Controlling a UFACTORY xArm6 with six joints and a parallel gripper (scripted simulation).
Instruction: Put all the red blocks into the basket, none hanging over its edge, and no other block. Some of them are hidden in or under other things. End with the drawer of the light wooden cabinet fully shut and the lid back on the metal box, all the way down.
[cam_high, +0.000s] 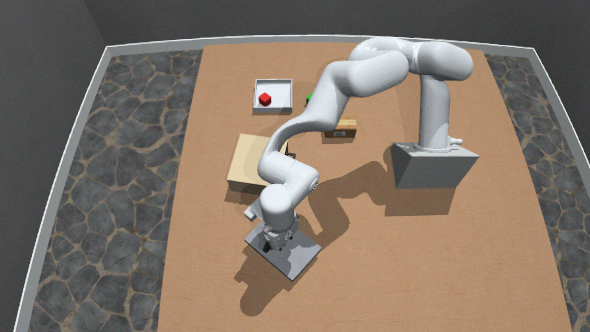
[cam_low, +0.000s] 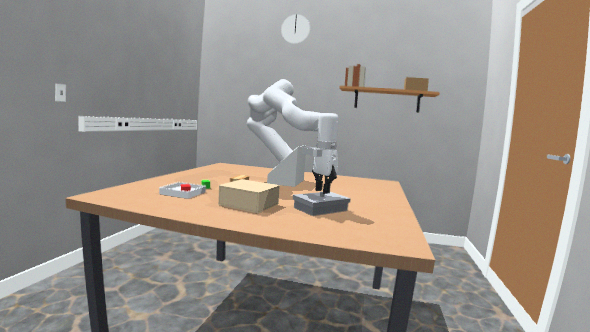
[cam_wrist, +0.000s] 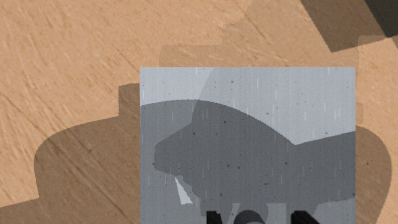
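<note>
Right now the flat lid is 40 mm below my hand. Also, from my hand: metal box 60 mm below; white basket 80 mm ahead, 600 mm to the right, 80 mm below; taped cardboard box 170 mm behind, 450 mm to the right, 50 mm below.
</note>
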